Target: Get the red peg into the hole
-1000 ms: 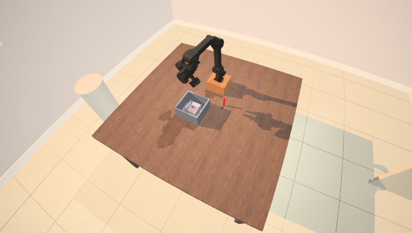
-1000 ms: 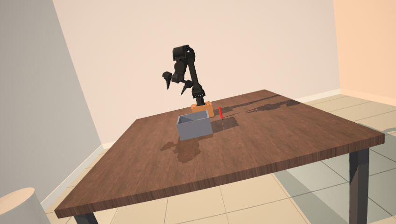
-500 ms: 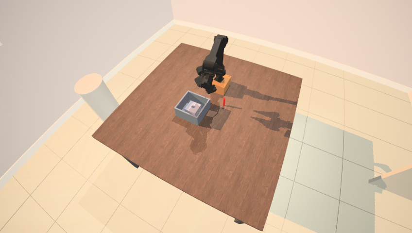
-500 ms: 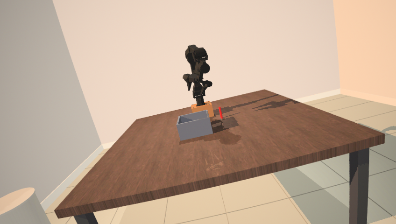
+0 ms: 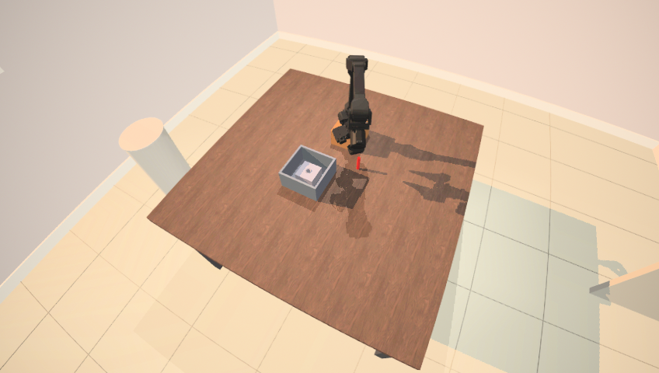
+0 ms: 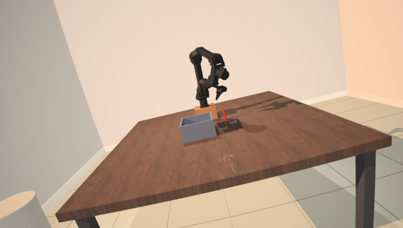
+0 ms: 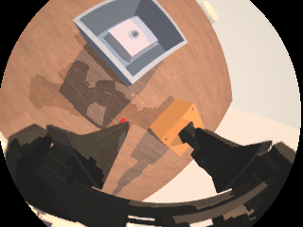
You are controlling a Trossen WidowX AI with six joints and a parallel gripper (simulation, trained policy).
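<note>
Right now the red peg is 1 cm behind my gripper tip, 6 cm to the left of it and 14 cm below it. From my gripper tip the other things lie so: grey box (17 cm ahead, 10 cm to the right, 15 cm below); pale plate (17 cm ahead, 10 cm to the right, 13 cm below).
</note>
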